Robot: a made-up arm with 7 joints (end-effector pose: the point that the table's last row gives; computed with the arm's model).
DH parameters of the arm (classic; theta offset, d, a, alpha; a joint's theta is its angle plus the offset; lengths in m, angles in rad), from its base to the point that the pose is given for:
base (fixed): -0.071 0 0 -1.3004
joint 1: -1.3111 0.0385 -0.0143 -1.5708
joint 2: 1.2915 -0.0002 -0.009 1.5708
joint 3: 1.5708 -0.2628 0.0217 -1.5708
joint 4: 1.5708 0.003 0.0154 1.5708
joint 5: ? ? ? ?
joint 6: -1.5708 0 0.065 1.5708
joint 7: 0 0.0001 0 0
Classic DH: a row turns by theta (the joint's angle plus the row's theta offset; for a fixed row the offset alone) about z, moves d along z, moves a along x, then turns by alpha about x.
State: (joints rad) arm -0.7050 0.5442 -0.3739 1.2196 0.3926 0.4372 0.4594
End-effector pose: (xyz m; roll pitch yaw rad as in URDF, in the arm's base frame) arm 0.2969 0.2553 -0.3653 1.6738 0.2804 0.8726
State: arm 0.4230 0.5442 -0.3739 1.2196 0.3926 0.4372 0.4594
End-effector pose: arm -0.2451 0.2960 -0.3729 2.8361 0.5310 1.7186
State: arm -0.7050 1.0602 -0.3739 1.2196 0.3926 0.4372 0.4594
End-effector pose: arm 0.2552 0.4445 -0.1942 1.8489 -0.1548 1.1021
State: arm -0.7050 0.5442 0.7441 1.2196 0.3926 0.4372 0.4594
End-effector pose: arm 0.2691 0.3193 -0.3437 0.9724 0.5503 1.4741
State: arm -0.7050 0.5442 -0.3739 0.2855 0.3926 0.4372 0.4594
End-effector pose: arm 0.3866 0.1077 -0.2238 1.0945 -0.1785 0.2506
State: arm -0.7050 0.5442 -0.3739 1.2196 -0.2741 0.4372 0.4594
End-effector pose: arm 0.2912 0.2425 -0.3766 1.2340 0.5900 1.1256
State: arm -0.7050 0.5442 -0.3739 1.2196 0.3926 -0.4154 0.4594
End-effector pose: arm 0.3234 0.2097 -0.3551 1.1094 0.1379 0.1085
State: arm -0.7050 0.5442 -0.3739 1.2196 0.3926 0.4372 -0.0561
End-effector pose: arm 0.2969 0.2553 -0.3653 1.7119 0.7924 0.9449
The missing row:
joint 5: 0 0.1856 0.0001 -1.5708
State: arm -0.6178 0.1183 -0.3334 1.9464 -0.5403 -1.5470 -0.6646
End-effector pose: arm 0.1751 0.1161 -0.4178 0.1998 0.1274 -0.5480
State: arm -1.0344 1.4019 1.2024 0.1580 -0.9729 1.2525 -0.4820
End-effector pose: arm 0.1075 0.3859 0.2065 -0.1436 -0.6206 -0.1729
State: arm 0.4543 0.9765 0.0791 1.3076 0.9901 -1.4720 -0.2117
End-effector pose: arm -0.1476 0.3894 -0.2544 -0.3812 1.0809 -1.7314
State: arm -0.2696 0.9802 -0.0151 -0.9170 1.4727 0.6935 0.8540
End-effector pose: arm 0.1910 0.1281 -0.0094 -2.2995 -1.0683 -2.2062
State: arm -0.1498 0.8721 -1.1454 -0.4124 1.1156 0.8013 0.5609
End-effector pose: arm 0.1146 0.0623 -0.2994 1.7334 -0.1117 -0.4412
